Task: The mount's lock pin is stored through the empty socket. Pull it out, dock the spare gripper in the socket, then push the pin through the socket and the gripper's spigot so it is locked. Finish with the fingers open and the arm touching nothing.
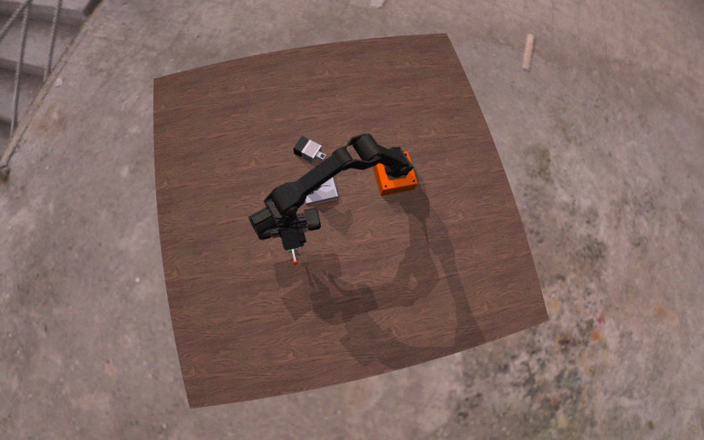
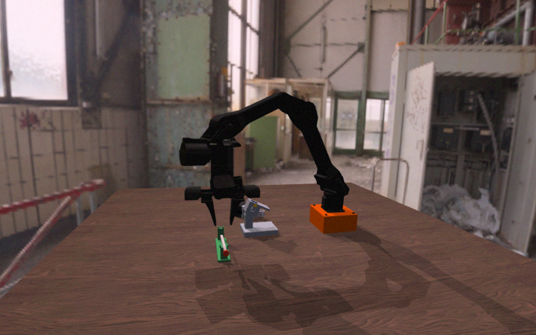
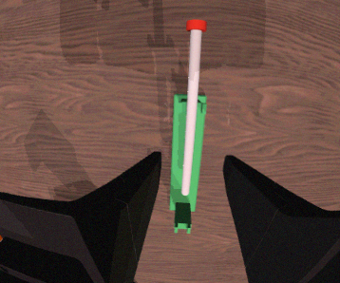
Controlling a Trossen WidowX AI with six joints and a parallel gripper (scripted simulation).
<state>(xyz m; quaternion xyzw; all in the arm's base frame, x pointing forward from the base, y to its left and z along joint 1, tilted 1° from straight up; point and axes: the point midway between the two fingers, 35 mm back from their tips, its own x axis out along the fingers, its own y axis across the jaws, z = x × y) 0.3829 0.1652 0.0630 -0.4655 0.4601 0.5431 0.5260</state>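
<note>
My gripper tip is now 60 mm above the green stand and 40 mm to the left of it. Also, from my gripper tip: grey mount (160 mm to the right, 110 mm behind, 40 mm below); spare gripper (300 mm to the right, 120 mm behind, 70 mm below).
</note>
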